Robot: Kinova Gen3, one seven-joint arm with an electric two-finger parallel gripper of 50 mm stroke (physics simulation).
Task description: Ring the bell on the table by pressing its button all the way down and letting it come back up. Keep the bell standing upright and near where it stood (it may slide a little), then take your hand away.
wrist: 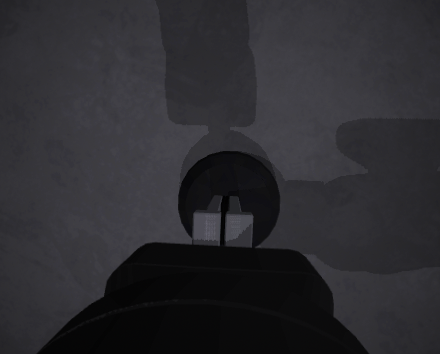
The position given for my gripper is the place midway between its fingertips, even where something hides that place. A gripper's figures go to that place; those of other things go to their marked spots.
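Bell (227,173), 21 cm from the lens. My gripper (225,212), 18 cm from the lens.
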